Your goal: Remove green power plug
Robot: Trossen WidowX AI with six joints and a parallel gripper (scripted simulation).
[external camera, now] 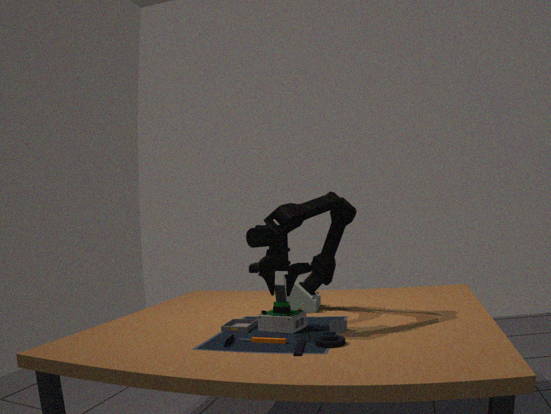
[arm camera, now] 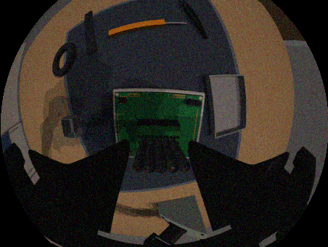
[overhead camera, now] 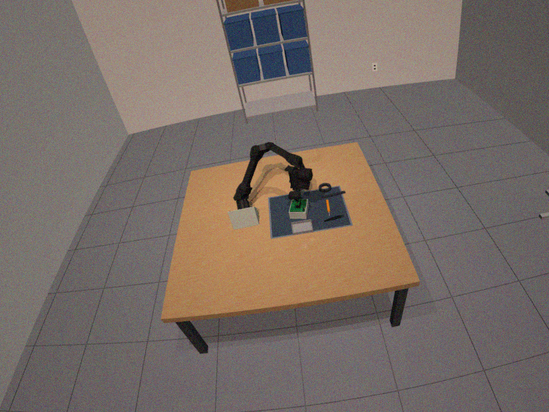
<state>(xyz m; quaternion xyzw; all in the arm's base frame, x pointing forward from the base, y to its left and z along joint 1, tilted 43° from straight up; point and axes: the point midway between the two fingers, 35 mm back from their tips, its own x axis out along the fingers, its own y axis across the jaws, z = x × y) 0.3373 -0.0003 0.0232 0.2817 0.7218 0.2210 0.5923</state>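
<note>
The green power plug is 2 cm below my gripper tip. The rest, counted from my gripper tip: dark blue mat (11 cm below, 4 cm ahead, 1 cm to the left); grey tray (14 cm to the right, 11 cm below, 1 cm ahead); orange screwdriver (17 cm ahead, 10 cm below, 2 cm to the left).
</note>
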